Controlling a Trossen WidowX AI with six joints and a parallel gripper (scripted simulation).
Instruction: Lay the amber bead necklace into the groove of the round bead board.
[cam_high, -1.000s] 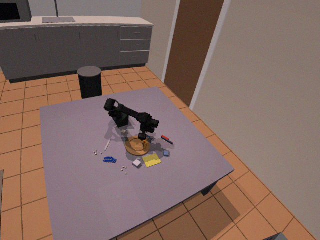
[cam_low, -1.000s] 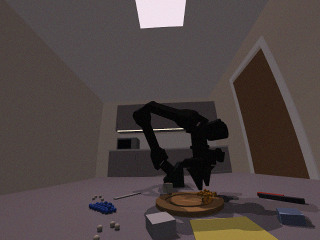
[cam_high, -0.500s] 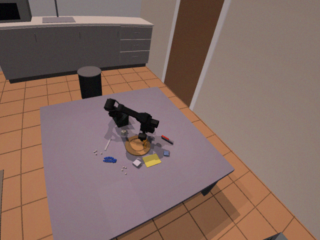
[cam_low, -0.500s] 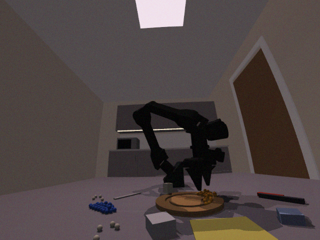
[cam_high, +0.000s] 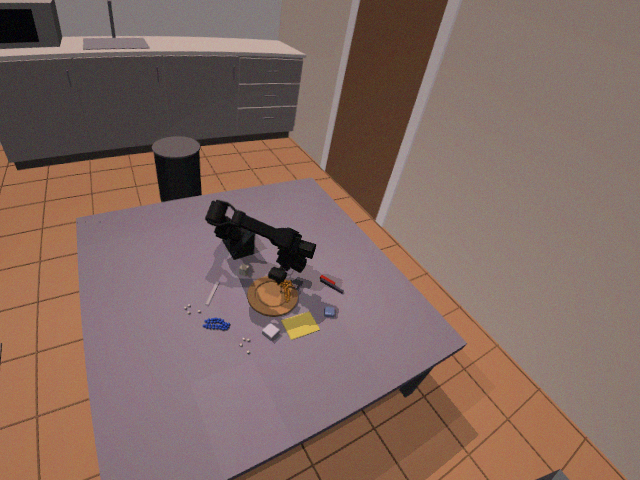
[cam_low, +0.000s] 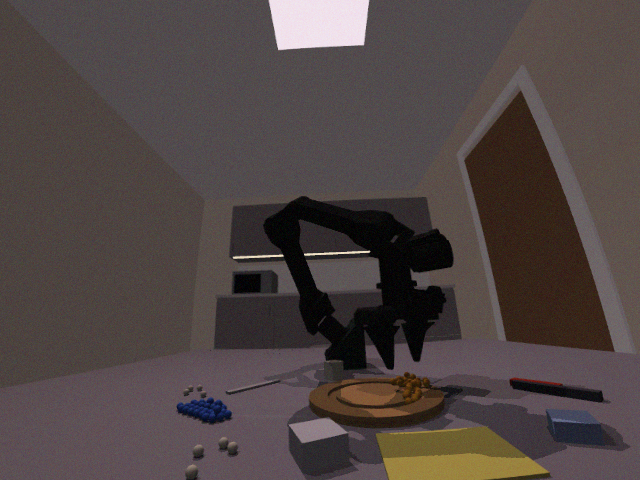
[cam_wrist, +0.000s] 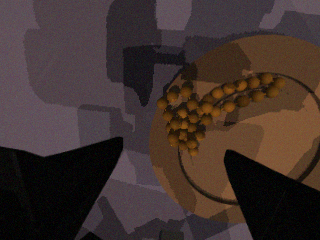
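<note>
Right now my gripper tip is 70 mm to the left of the round wooden bead board, 40 mm short of it and 30 mm above it. Also, from my gripper tip: blue block 220 mm ahead, 80 mm to the left, 30 mm below; then red-and-black tool 180 mm to the left, 90 mm ahead, 40 mm below; then yellow pad 210 mm ahead, 50 mm to the right, 40 mm below.
</note>
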